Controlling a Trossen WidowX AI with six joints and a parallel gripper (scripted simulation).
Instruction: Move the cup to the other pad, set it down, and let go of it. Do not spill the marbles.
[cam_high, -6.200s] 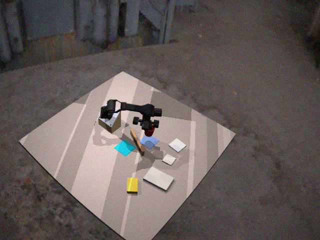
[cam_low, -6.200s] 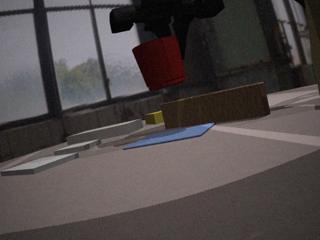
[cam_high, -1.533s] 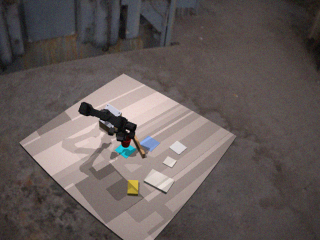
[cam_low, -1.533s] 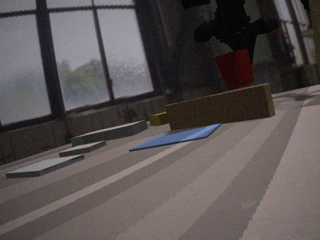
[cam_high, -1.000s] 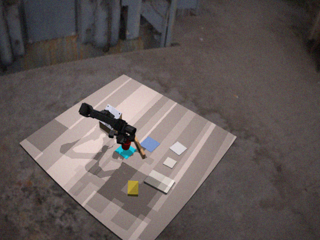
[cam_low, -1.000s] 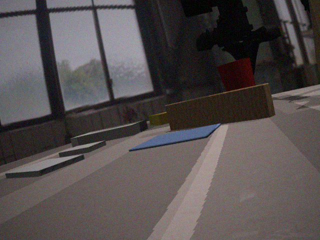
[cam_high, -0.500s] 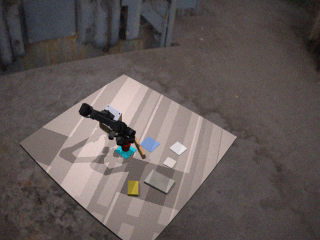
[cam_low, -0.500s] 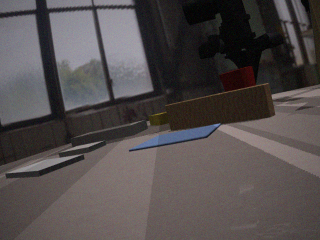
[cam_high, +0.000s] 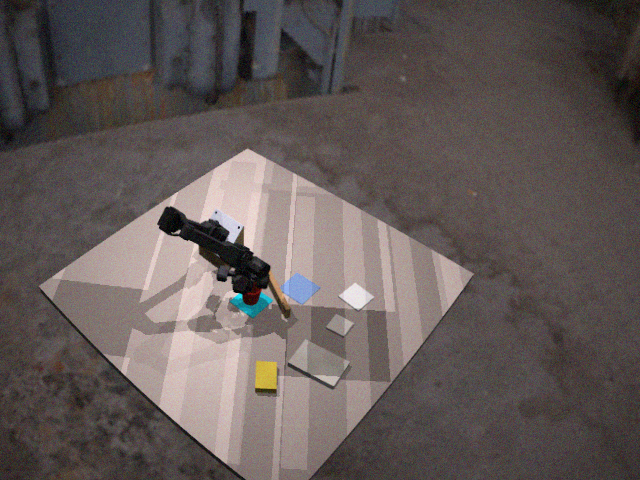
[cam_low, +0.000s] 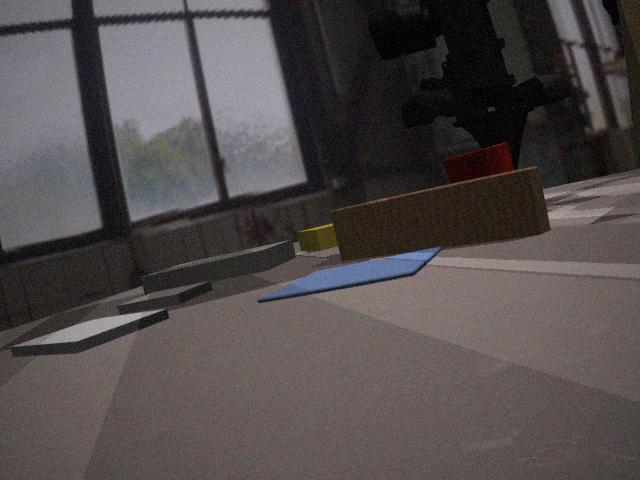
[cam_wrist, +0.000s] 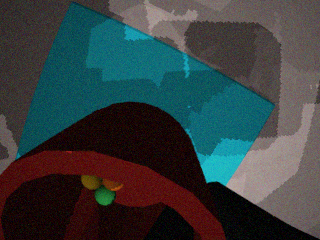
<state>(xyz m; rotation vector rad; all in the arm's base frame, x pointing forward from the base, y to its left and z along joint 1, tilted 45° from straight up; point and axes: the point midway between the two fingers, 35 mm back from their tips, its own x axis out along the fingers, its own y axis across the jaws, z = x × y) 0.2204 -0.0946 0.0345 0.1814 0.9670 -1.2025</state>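
Right now the cyan pad is 3 cm ahead of my gripper tip, 2 cm to the left of it and 5 cm below it. From my gripper tip the other things lie so: wooden bar: 7 cm ahead, 11 cm to the left, 3 cm below; red cup: 3 cm ahead, 1 cm to the left; blue pad: 11 cm ahead, 19 cm to the left, 5 cm below.
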